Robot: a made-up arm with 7 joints.
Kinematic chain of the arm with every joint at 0, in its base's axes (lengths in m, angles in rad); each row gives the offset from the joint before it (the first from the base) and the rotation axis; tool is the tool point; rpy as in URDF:
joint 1: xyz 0 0 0.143 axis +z
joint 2: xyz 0 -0.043 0.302 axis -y
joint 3: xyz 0 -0.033 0.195 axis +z
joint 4: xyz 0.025 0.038 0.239 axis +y
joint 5: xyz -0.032 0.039 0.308 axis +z
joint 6: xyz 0 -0.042 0.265 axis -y
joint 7: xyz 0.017 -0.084 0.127 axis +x
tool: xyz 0 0 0 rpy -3.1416 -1.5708 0
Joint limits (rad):
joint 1: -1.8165..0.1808
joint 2: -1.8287..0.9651
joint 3: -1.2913..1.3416
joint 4: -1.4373..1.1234
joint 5: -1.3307..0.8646
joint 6: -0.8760..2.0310
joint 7: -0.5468..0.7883
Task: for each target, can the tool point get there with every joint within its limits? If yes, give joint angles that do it. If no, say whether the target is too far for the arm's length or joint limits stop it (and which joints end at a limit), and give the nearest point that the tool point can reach.
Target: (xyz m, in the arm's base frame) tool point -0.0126 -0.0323 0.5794
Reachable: no: joint limits stop it (at a limit: joint 1, joint 4, joint 6) | nearest point 0.1656 -0.1804 0.9712 | short by 0.455 m
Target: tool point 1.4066 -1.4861 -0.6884
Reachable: no: too far | nearest point 0.7124 -0.7526 -0.0651 | short by 1.187 m
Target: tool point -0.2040 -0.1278 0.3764
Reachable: no: joint limits stop it (at a limit: joint 1, joint 4, joint 6) | nearest point -0.5542 -0.2131 0.2660 | short by 0.377 m
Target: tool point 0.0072 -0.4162 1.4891
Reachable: yes | joints -1.2621 -0.1082 0.0360 0.4098 -0.2060 -0.1546 0.5121
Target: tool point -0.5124 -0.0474 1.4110
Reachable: yes | joints -0.8242 0.0765 0.8262 -0.6048 0.0666 0.2618 -0.0445
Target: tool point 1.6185 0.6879 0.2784
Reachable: no: too far | nearest point 1.0603 0.3771 0.3371 | short by 0.642 m
